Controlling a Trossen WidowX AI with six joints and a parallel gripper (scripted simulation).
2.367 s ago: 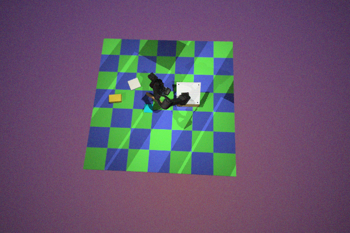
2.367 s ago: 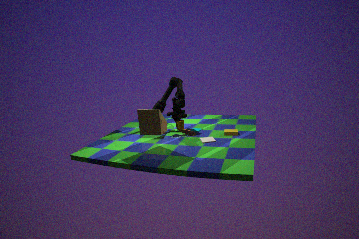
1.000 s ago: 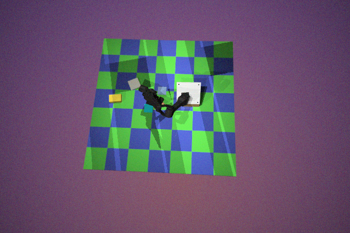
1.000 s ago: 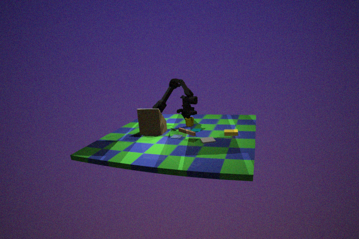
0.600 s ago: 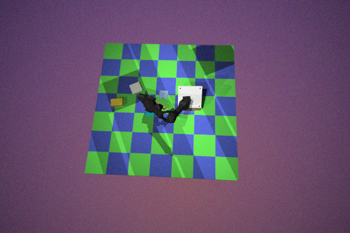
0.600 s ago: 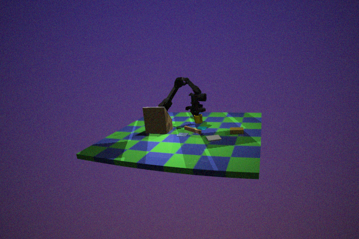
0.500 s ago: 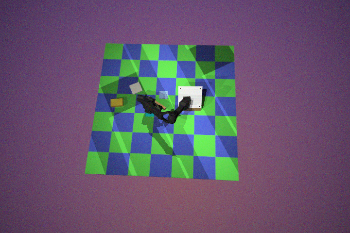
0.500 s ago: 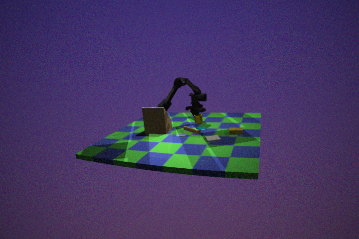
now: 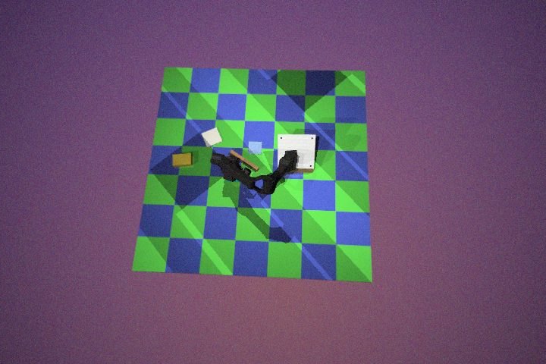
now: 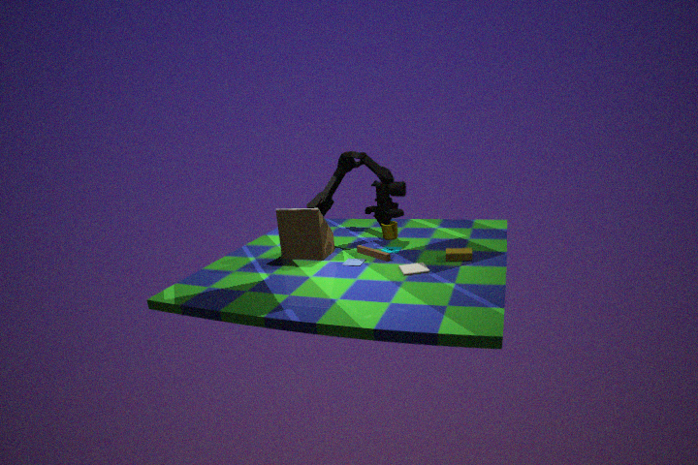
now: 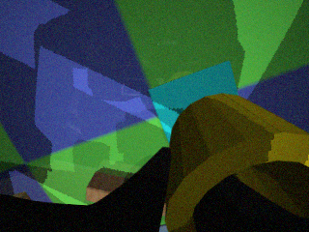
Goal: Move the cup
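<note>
The teal pad is 100 mm below my gripper tip, 20 mm to the right of it and 20 mm ahead of it. Round my gripper tip: light blue pad 190 mm to the right, 100 mm below, 100 mm behind; yellow cup 20 mm to the right, 20 mm ahead; orange-brown bar 100 mm to the right, 80 mm below, 40 mm behind.
</note>
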